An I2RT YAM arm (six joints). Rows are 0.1 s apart.
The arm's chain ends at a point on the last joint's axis. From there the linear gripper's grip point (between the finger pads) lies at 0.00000 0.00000 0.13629 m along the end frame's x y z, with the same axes.
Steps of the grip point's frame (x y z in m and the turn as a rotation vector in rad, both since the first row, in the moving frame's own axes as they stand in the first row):
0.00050, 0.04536, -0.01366, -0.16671, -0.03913, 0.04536
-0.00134, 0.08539, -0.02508, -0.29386, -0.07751, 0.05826
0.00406, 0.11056, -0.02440, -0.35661, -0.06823, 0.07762
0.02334, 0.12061, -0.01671, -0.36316, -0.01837, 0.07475
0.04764, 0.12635, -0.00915, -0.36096, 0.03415, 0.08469
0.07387, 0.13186, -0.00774, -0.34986, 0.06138, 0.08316
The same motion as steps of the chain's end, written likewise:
0.00632, 0.02288, -0.01167, -0.16671, -0.03913, 0.04536
0.01021, 0.04628, -0.01884, -0.29386, -0.07751, 0.05826
0.01501, 0.06342, -0.01552, -0.35661, -0.06823, 0.07762
0.02762, 0.07234, -0.00780, -0.36316, -0.01837, 0.07475
0.04515, 0.07809, -0.00029, -0.36096, 0.03415, 0.08469
0.06765, 0.08488, 0.00076, -0.34986, 0.06138, 0.08316

